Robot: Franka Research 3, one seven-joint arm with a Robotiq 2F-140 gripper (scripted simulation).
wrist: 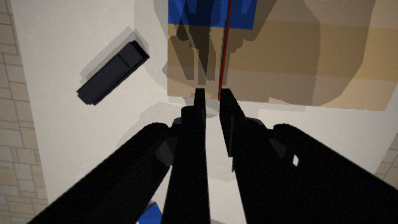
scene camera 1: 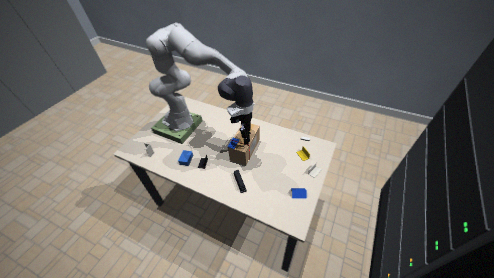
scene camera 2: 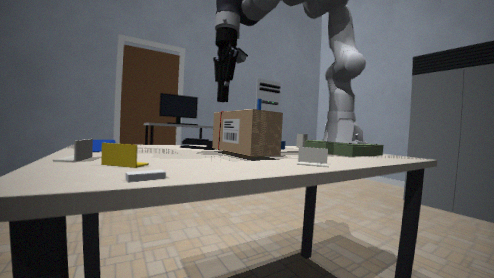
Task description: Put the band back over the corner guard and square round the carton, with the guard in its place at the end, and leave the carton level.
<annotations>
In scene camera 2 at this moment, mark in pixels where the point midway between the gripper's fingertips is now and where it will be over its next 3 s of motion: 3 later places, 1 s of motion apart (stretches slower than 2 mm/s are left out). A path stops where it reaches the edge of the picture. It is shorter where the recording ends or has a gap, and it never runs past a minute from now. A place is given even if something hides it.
My gripper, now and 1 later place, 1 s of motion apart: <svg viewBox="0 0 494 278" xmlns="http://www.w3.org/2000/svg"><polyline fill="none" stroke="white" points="222,101 223,90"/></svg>
</annotations>
